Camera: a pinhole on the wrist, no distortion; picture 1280 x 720 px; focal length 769.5 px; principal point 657.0 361.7 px. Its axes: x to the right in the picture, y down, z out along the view. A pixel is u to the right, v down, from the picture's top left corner.
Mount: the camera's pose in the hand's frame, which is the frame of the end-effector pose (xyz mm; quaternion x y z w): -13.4 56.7 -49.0 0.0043 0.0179 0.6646 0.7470
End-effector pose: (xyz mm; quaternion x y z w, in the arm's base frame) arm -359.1 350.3 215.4 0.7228 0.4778 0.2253 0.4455
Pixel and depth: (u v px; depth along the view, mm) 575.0 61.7 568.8
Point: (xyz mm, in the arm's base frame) 114.0 327.3 -80.9
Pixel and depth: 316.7 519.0 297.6
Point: -234.3 180.1 43.4
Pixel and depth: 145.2 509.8 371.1
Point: -241.4 144.6 -88.8
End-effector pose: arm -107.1 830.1 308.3 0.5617 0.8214 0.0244 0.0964
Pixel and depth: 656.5 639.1 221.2
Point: 19.2 764.6 158.8
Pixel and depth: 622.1 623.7 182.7
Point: -3.2 777.4 193.3
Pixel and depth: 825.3 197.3 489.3
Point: 78.2 969.1 -109.6
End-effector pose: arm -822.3 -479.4 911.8 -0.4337 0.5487 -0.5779 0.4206
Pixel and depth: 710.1 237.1 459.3
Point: -450.8 -668.9 836.4
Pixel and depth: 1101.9 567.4 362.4
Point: -499.5 -505.1 633.6
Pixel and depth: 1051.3 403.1 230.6
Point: -646.6 -531.3 736.2
